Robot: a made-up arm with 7 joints. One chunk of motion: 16 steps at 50 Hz.
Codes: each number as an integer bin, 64 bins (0 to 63) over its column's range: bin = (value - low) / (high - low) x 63, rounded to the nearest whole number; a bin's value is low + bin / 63 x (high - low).
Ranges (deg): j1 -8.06..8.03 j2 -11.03..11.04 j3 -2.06..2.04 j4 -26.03..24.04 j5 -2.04..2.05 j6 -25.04..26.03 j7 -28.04..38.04
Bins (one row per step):
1: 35 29 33 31 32 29 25
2: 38 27 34 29 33 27 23
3: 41 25 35 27 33 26 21
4: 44 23 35 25 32 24 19
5: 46 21 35 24 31 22 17
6: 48 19 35 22 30 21 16
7: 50 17 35 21 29 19 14
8: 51 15 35 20 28 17 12
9: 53 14 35 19 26 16 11
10: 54 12 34 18 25 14 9
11: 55 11 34 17 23 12 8
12: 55 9 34 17 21 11 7
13: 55 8 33 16 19 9 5
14: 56 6 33 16 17 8 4
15: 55 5 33 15 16 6 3
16: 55 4 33 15 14 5 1
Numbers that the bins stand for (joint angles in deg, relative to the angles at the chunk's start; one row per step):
1: 0.88 -0.87 0.09 -1.39 0.04 -1.53 -1.82
2: 1.65 -1.57 0.15 -2.98 0.10 -3.15 -3.92
3: 2.41 -2.27 0.22 -4.57 0.10 -3.96 -6.01
4: 3.18 -2.97 0.22 -6.16 0.04 -5.58 -8.11
5: 3.69 -3.67 0.22 -6.96 -0.03 -7.21 -10.21
6: 4.20 -4.37 0.22 -8.55 -0.09 -8.02 -11.26
7: 4.71 -5.07 0.22 -9.34 -0.16 -9.64 -13.36
8: 4.97 -5.78 0.22 -10.13 -0.22 -11.26 -15.45
9: 5.48 -6.13 0.22 -10.93 -0.35 -12.07 -16.50
10: 5.73 -6.83 0.15 -11.72 -0.42 -13.69 -18.60
11: 5.99 -7.18 0.15 -12.52 -0.55 -15.31 -19.65
12: 5.99 -7.88 0.15 -12.52 -0.68 -16.12 -20.70
13: 5.99 -8.23 0.09 -13.31 -0.81 -17.74 -22.80
14: 6.24 -8.93 0.09 -13.31 -0.94 -18.55 -23.84
15: 5.99 -9.28 0.09 -14.11 -1.00 -20.18 -24.89
16: 5.99 -9.63 0.09 -14.11 -1.13 -20.99 -26.99

